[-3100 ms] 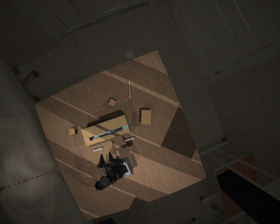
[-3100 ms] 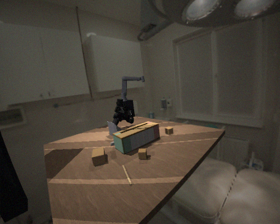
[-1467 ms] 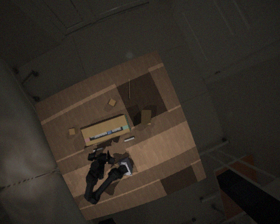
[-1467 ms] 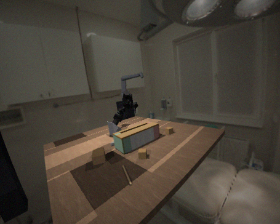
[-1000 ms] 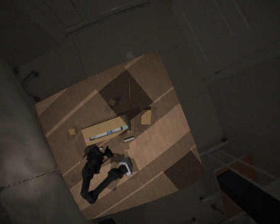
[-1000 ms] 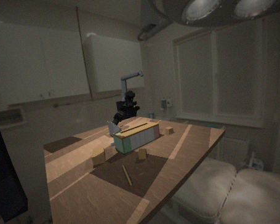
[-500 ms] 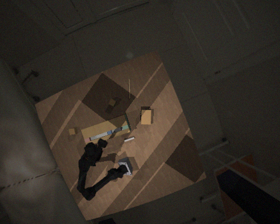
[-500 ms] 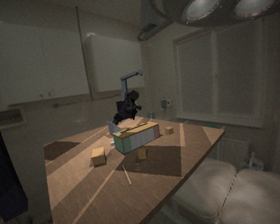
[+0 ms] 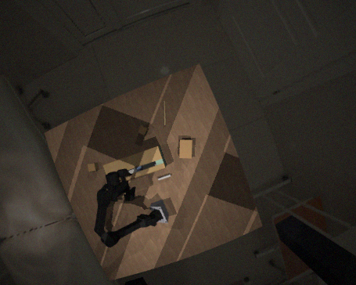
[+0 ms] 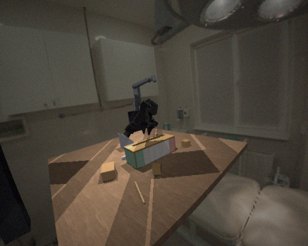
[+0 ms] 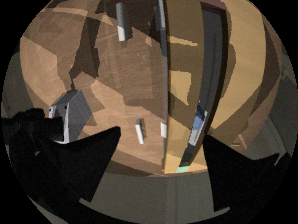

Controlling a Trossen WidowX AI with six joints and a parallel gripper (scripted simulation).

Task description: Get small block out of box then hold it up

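My gripper tip is 10 cm above the long tan box, 4 cm short of it and 2 cm to the left of it. From my gripper tip the other things lie so: tan block 37 cm to the right, 13 cm below, 4 cm ahead; then blue block 8 cm below, 5 cm to the right, 5 cm ahead; then thin stick 35 cm to the right, 32 cm ahead, 16 cm below.
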